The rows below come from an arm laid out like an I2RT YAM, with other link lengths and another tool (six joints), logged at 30 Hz.
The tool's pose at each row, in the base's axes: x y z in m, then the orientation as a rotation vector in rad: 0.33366 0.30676 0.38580 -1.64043 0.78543 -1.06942; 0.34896 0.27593 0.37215 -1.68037 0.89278 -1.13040; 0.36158 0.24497 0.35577 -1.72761 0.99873 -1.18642; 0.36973 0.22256 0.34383 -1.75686 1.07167 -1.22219; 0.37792 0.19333 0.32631 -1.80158 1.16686 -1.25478; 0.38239 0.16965 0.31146 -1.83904 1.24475 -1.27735; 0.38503 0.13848 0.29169 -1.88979 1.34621 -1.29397; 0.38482 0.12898 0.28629 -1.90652 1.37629 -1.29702; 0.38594 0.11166 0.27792 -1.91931 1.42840 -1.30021
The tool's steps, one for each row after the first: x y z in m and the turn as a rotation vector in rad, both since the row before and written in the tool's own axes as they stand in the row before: 0.02928 0.02232 0.00395 -0.08657 0.08507 -0.00759; 0.02703 0.02483 0.00626 -0.09214 0.07874 -0.01218; 0.01859 0.01788 0.00677 -0.06161 0.05229 -0.00670; 0.02240 0.02514 0.00973 -0.08575 0.05726 -0.00792; 0.01689 0.02094 0.00880 -0.07093 0.04387 -0.00685; 0.02104 0.02816 0.01156 -0.09424 0.04828 -0.00712; 0.00635 0.00820 0.00345 -0.02900 0.01304 -0.00298; 0.01215 0.01293 0.00751 -0.04091 0.02187 0.00558
